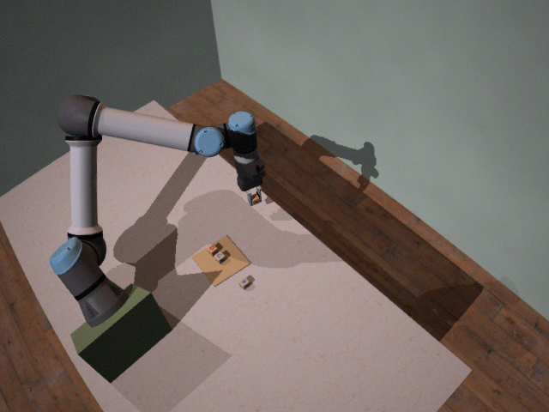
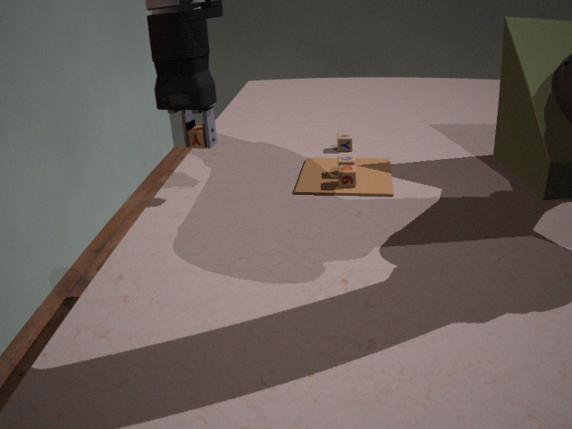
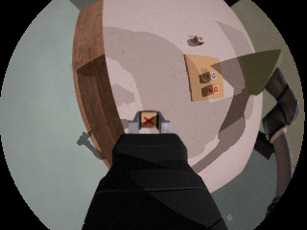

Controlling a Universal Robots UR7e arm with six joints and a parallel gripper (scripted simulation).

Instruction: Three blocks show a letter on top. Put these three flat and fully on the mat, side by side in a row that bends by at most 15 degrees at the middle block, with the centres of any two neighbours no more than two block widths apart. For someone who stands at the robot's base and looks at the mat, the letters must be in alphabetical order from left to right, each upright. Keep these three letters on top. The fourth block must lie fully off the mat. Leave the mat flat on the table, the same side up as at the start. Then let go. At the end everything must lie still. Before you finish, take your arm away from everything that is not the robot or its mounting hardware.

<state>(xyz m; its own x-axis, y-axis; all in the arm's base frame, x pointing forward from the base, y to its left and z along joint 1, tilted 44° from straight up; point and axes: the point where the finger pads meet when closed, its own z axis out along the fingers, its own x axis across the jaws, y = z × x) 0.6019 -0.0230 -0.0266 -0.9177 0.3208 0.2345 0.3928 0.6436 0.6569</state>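
My gripper is now 210 mm past the tan mat, 90 mm above it and 30 mm to the left of it.
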